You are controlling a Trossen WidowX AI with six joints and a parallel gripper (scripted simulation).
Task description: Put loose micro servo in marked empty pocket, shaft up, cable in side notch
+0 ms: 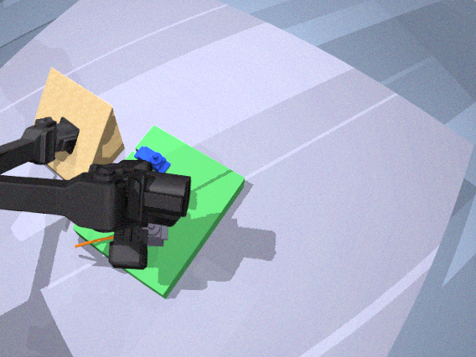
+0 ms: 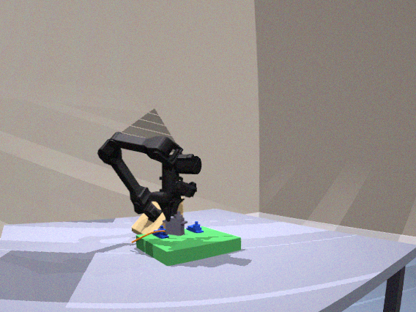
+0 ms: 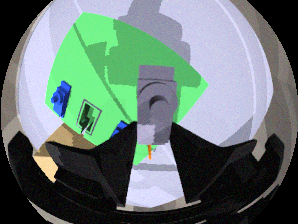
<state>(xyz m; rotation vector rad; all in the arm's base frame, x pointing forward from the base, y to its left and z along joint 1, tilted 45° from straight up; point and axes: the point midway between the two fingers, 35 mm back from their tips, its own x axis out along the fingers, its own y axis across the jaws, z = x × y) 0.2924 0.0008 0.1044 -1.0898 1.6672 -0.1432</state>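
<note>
Now: the green deck 10 mm ahead of my gripper tip, 80 mm to the left of it and 100 mm below it.
</note>
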